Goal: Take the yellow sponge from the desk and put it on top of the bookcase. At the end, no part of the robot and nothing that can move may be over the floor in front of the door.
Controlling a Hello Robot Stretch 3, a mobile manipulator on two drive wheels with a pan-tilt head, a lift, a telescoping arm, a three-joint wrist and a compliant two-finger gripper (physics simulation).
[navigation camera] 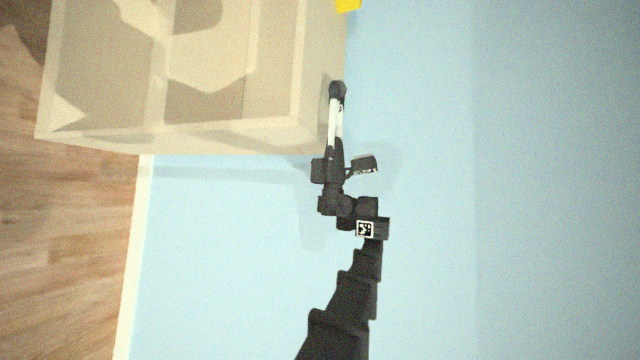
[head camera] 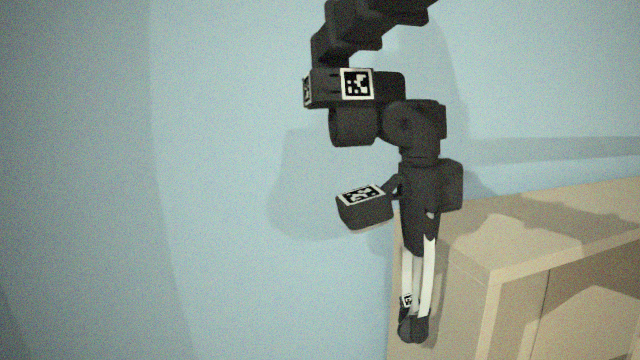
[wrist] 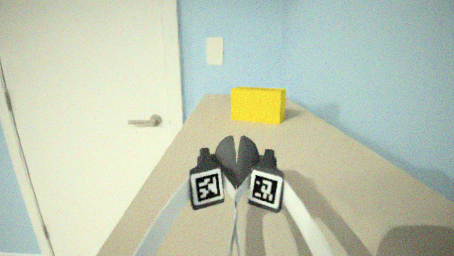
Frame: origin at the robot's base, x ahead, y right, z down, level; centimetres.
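Where they show: gripper, between the fingertips: (navigation camera: 337, 81) (head camera: 411, 340) (wrist: 236, 153).
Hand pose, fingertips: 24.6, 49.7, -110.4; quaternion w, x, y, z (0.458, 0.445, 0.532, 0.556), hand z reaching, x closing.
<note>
Things, the pixels of their top centre, and the offset from my fingertips, as dx, dy, dz. "spot": a spot on its surface instead. Level surfaces: height alone.
- yellow sponge, centre of its top: (wrist: 258, 88) +27.9, +9.4, -1.8
- lever handle, a spot on its surface: (wrist: 145, 121) spot: +83.6, -25.5, +17.5
- switch plate, centre of its top: (wrist: 214, 37) +86.1, +5.9, -17.3
- Wooden floor, height of its surface: dz +110.4
The yellow sponge (navigation camera: 348, 5) (wrist: 257, 106) stands on the top of the beige bookcase (head camera: 460, 300) (navigation camera: 325, 45) (wrist: 320, 160). In the wrist view it is beyond the fingertips, slightly right of them and apart from them. In the navigation view part of it shows at the top edge. It does not show in the head view. My gripper (head camera: 413, 327) (navigation camera: 337, 90) (wrist: 236, 153) is shut, its two fingertips together with no object between them. It is over the near end of the bookcase top, pointing along it. The desk cannot be made out.
A white door (wrist: 85, 65) with a lever handle (wrist: 145, 121) is at the left in the wrist view. A switch plate (wrist: 214, 51) is on the blue wall (wrist: 370, 60) (navigation camera: 420, 275) behind. Wooden floor (navigation camera: 75, 250) runs along the left in the navigation view.
</note>
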